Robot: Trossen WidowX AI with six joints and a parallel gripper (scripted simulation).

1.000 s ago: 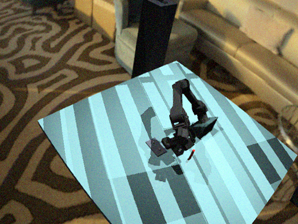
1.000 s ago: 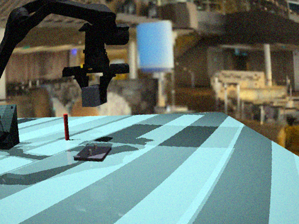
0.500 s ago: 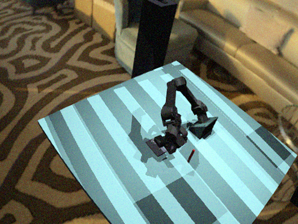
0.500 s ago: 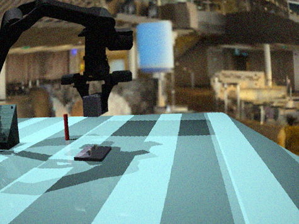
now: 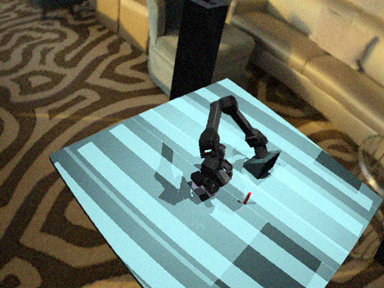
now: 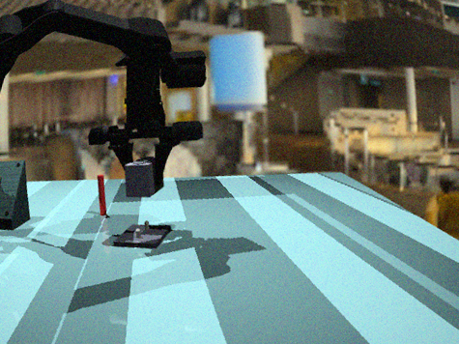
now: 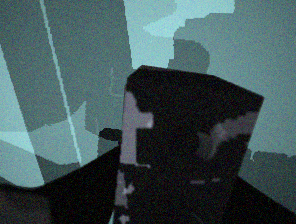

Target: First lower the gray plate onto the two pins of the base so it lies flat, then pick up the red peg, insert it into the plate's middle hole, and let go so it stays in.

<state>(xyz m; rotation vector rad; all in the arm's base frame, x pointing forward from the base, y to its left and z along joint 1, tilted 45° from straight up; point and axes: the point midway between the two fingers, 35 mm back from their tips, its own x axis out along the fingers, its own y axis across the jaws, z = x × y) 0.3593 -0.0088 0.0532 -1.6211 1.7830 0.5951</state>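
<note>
The flat base is 10 mm behind my gripper tip, 30 mm to the right of it and 70 mm below it. Round my gripper tip: gray plate 30 mm above; red peg 110 mm behind, 150 mm to the left, 40 mm below.
</note>
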